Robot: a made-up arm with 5 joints. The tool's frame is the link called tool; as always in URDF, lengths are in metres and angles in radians. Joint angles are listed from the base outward.
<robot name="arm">
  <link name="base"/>
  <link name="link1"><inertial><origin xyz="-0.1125 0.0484 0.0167"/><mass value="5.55"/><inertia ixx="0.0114" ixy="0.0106" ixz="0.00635" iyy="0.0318" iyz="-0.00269" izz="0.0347"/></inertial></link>
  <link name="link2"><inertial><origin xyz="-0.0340 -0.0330 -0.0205"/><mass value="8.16"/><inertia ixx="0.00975" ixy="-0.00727" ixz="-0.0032" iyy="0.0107" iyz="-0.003" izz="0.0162"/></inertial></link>
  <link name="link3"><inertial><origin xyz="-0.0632 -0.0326 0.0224"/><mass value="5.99"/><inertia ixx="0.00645" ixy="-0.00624" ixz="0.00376" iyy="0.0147" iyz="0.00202" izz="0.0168"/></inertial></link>
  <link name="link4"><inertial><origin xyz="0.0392 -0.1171 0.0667"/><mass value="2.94"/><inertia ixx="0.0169" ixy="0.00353" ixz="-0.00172" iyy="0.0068" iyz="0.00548" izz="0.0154"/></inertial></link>
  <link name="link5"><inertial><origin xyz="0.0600 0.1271 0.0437"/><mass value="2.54"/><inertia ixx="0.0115" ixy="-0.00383" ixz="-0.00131" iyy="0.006" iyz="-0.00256" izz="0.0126"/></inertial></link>
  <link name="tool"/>
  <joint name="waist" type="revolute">
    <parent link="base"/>
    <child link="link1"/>
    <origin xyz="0 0 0.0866"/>
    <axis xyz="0 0 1"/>
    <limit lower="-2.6" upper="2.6"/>
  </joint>
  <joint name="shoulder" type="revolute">
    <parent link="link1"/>
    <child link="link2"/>
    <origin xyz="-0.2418 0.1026 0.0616"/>
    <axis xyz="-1 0 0"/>
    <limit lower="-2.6" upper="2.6"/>
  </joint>
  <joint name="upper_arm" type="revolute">
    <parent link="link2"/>
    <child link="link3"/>
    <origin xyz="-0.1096 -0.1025 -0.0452"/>
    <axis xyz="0 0 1"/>
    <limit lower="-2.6" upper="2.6"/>
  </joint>
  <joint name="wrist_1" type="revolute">
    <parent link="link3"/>
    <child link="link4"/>
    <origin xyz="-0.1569 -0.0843 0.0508"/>
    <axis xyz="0 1 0"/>
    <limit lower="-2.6" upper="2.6"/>
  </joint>
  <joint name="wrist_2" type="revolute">
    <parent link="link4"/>
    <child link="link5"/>
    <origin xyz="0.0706 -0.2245 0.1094"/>
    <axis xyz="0 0 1"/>
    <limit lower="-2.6" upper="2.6"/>
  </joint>
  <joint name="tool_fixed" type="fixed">
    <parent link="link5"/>
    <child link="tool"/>
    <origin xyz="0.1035 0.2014 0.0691"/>
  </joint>
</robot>
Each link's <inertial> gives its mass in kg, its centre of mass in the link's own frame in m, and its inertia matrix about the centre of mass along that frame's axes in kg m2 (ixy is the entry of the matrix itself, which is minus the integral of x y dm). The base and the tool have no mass. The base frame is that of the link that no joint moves.
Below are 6 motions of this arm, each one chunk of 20 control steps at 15 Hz.
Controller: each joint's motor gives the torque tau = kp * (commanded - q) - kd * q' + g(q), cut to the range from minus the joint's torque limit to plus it. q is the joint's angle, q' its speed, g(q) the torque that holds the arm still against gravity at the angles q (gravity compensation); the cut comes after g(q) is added. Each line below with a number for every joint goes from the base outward.
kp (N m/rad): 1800 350 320 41 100
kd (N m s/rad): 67 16 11 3.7 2.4
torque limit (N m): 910 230 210 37 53
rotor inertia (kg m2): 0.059 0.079 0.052 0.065 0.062
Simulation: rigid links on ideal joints. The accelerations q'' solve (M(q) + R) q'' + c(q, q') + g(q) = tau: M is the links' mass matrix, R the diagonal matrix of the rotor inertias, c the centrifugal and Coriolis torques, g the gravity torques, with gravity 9.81 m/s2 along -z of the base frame. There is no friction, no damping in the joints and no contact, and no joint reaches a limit. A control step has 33 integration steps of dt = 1/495 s. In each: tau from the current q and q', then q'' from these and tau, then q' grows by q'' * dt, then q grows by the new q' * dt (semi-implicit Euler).
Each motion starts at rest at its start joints. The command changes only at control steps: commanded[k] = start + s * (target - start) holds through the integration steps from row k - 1 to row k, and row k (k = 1, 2, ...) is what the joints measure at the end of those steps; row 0 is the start. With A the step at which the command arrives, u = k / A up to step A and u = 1 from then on. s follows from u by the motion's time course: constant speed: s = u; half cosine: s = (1 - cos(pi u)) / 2; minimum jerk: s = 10 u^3 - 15 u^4 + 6 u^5; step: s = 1 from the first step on.
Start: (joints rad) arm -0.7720 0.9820 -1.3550 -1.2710 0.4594
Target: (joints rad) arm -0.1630 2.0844 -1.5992 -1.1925 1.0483
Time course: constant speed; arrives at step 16
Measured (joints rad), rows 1 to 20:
1: -0.7466 1.0331 -1.3773 -1.2386 0.4783
2: -0.7040 1.1014 -1.3910 -1.2349 0.5311
3: -0.6594 1.1726 -1.3980 -1.2505 0.5808
4: -0.6193 1.2425 -1.4109 -1.2608 0.6182
5: -0.5828 1.3113 -1.4293 -1.2598 0.6515
6: -0.5464 1.3798 -1.4471 -1.2527 0.6857
7: -0.5085 1.4484 -1.4619 -1.2448 0.7224
8: -0.4699 1.5172 -1.4757 -1.2387 0.7602
9: -0.4315 1.5863 -1.4905 -1.2342 0.7977
10: -0.3934 1.6553 -1.5062 -1.2299 0.8344
11: -0.3555 1.7243 -1.5218 -1.2253 0.8710
12: -0.3174 1.7932 -1.5370 -1.2202 0.9079
13: -0.2793 1.8622 -1.5520 -1.2152 0.9449
14: -0.2412 1.9311 -1.5673 -1.2102 0.9818
15: -0.2031 2.0001 -1.5826 -1.2054 1.0186
16: -0.1650 2.0690 -1.5979 -1.2005 1.0555
17: -0.1516 2.0911 -1.6068 -1.2422 1.0714
18: -0.1570 2.0919 -1.6059 -1.2510 1.0576
19: -0.1633 2.0860 -1.6004 -1.2226 1.0455
20: -0.1652 2.0824 -1.5967 -1.1938 1.0436

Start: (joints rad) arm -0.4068 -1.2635 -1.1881 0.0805 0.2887
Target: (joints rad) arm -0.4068 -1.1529 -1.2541 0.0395 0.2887
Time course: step
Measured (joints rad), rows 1 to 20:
1: -0.4075 -1.1833 -1.2399 0.1029 0.2706
2: -0.4061 -1.1537 -1.2617 0.0531 0.2962
3: -0.4063 -1.1486 -1.2597 0.0177 0.3024
4: -0.4066 -1.1505 -1.2564 0.0164 0.2910
5: -0.4067 -1.1528 -1.2538 0.0296 0.2866
6: -0.4068 -1.1536 -1.2531 0.0396 0.2871
7: -0.4069 -1.1534 -1.2536 0.0425 0.2880
8: -0.4069 -1.1531 -1.2540 0.0416 0.2887
9: -0.4068 -1.1529 -1.2542 0.0401 0.2889
10: -0.4068 -1.1528 -1.2542 0.0393 0.2889
11: -0.4068 -1.1529 -1.2541 0.0392 0.2887
12: -0.4068 -1.1529 -1.2541 0.0393 0.2887
13: -0.4068 -1.1529 -1.2541 0.0395 0.2887
14: -0.4068 -1.1529 -1.2541 0.0395 0.2887
15: -0.4068 -1.1529 -1.2541 0.0395 0.2887
16: -0.4068 -1.1529 -1.2541 0.0395 0.2887
17: -0.4068 -1.1529 -1.2541 0.0395 0.2887
18: -0.4068 -1.1529 -1.2541 0.0395 0.2887
19: -0.4068 -1.1529 -1.2541 0.0395 0.2887
20: -0.4068 -1.1529 -1.2541 0.0395 0.2887

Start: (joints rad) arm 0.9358 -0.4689 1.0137 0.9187 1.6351
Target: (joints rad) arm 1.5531 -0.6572 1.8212 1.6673 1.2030
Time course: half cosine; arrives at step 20
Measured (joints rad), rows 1 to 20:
1: 0.9389 -0.4703 1.0174 0.9192 1.6317
2: 0.9493 -0.4739 1.0305 0.9238 1.6228
3: 0.9674 -0.4790 1.0546 0.9371 1.6101
4: 0.9926 -0.4857 1.0880 0.9602 1.5930
5: 1.0238 -0.4945 1.1294 0.9924 1.5712
6: 1.0603 -0.5051 1.1778 1.0323 1.5455
7: 1.1014 -0.5171 1.2319 1.0788 1.5168
8: 1.1459 -0.5301 1.2906 1.1306 1.4854
9: 1.1927 -0.5438 1.3523 1.1862 1.4522
10: 1.2408 -0.5580 1.4156 1.2444 1.4179
11: 1.2889 -0.5724 1.4788 1.3036 1.3835
12: 1.3360 -0.5867 1.5405 1.3623 1.3498
13: 1.3808 -0.6004 1.5992 1.4191 1.3179
14: 1.4223 -0.6132 1.6534 1.4724 1.2885
15: 1.4595 -0.6248 1.7018 1.5211 1.2625
16: 1.4914 -0.6349 1.7431 1.5641 1.2405
17: 1.5173 -0.6433 1.7765 1.6003 1.2230
18: 1.5365 -0.6497 1.8010 1.6290 1.2105
19: 1.5485 -0.6540 1.8161 1.6495 1.2033
20: 1.5530 -0.6560 1.8214 1.6614 1.2014

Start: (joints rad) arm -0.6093 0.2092 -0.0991 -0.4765 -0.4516
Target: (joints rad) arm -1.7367 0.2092 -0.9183 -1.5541 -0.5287
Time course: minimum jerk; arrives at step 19
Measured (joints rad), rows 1 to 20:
1: -0.6103 0.2089 -0.0995 -0.4763 -0.4522
2: -0.6173 0.2072 -0.1029 -0.4755 -0.4554
3: -0.6373 0.2043 -0.1153 -0.4767 -0.4607
4: -0.6746 0.2014 -0.1417 -0.4885 -0.4662
5: -0.7308 0.1996 -0.1835 -0.5204 -0.4717
6: -0.8047 0.1986 -0.2395 -0.5777 -0.4781
7: -0.8939 0.1982 -0.3071 -0.6596 -0.4857
8: -0.9952 0.1985 -0.3833 -0.7617 -0.4938
9: -1.1045 0.1999 -0.4650 -0.8782 -0.5017
10: -1.2173 0.2027 -0.5492 -1.0025 -0.5087
11: -1.3289 0.2067 -0.6327 -1.1271 -0.5139
12: -1.4342 0.2110 -0.7122 -1.2448 -0.5170
13: -1.5285 0.2147 -0.7839 -1.3488 -0.5181
14: -1.6077 0.2172 -0.8443 -1.4348 -0.5180
15: -1.6689 0.2182 -0.8905 -1.5004 -0.5177
16: -1.7108 0.2180 -0.9207 -1.5457 -0.5179
17: -1.7345 0.2169 -0.9353 -1.5725 -0.5192
18: -1.7428 0.2152 -0.9367 -1.5831 -0.5214
19: -1.7412 0.2128 -0.9290 -1.5810 -0.5249
20: -1.7368 0.2099 -0.9184 -1.5703 -0.5292

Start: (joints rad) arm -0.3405 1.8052 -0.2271 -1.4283 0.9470
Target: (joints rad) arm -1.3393 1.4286 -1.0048 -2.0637 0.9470
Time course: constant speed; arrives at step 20
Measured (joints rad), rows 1 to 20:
1: -0.3747 1.7756 -0.2604 -1.4692 0.9611
2: -0.4271 1.7626 -0.3046 -1.5118 0.9578
3: -0.4841 1.7547 -0.3455 -1.5275 0.9451
4: -0.5386 1.7421 -0.3819 -1.5336 0.9399
5: -0.5890 1.7237 -0.4185 -1.5502 0.9415
6: -0.6372 1.7027 -0.4576 -1.5812 0.9445
7: -0.6855 1.6818 -0.4979 -1.6195 0.9463
8: -0.7349 1.6622 -0.5377 -1.6570 0.9467
9: -0.7854 1.6436 -0.5765 -1.6902 0.9461
10: -0.8360 1.6252 -0.6151 -1.7203 0.9454
11: -0.8863 1.6064 -0.6540 -1.7498 0.9451
12: -0.9363 1.5874 -0.6930 -1.7803 0.9451
13: -0.9862 1.5683 -0.7320 -1.8118 0.9453
14: -1.0362 1.5492 -0.7709 -1.8437 0.9455
15: -1.0862 1.5302 -0.8098 -1.8755 0.9455
16: -1.1363 1.5112 -0.8487 -1.9069 0.9455
17: -1.1863 1.4921 -0.8876 -1.9382 0.9455
18: -1.2364 1.4731 -0.9265 -1.9696 0.9455
19: -1.2864 1.4540 -0.9653 -2.0010 0.9456
20: -1.3364 1.4350 -1.0042 -2.0325 0.9456

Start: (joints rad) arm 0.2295 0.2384 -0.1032 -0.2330 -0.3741
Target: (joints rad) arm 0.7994 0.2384 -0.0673 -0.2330 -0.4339
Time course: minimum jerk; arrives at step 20
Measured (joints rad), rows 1 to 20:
1: 0.2300 0.2385 -0.1033 -0.2332 -0.3740
2: 0.2332 0.2391 -0.1040 -0.2343 -0.3737
3: 0.2423 0.2399 -0.1044 -0.2371 -0.3739
4: 0.2591 0.2406 -0.1037 -0.2409 -0.3753
5: 0.2844 0.2407 -0.1019 -0.2439 -0.3781
6: 0.3180 0.2404 -0.0993 -0.2455 -0.3821
7: 0.3590 0.2397 -0.0959 -0.2457 -0.3870
8: 0.4059 0.2390 -0.0921 -0.2450 -0.3926
9: 0.4571 0.2382 -0.0881 -0.2438 -0.3986
10: 0.5106 0.2375 -0.0839 -0.2422 -0.4048
11: 0.5642 0.2369 -0.0797 -0.2402 -0.4110
12: 0.6159 0.2363 -0.0757 -0.2378 -0.4170
13: 0.6635 0.2359 -0.0720 -0.2351 -0.4224
14: 0.7054 0.2356 -0.0689 -0.2322 -0.4271
15: 0.7401 0.2354 -0.0665 -0.2294 -0.4308
16: 0.7668 0.2354 -0.0648 -0.2270 -0.4336
17: 0.7852 0.2355 -0.0640 -0.2253 -0.4352
18: 0.7958 0.2359 -0.0640 -0.2246 -0.4358
19: 0.8000 0.2364 -0.0647 -0.2251 -0.4356
20: 0.8002 0.2373 -0.0660 -0.2269 -0.4347

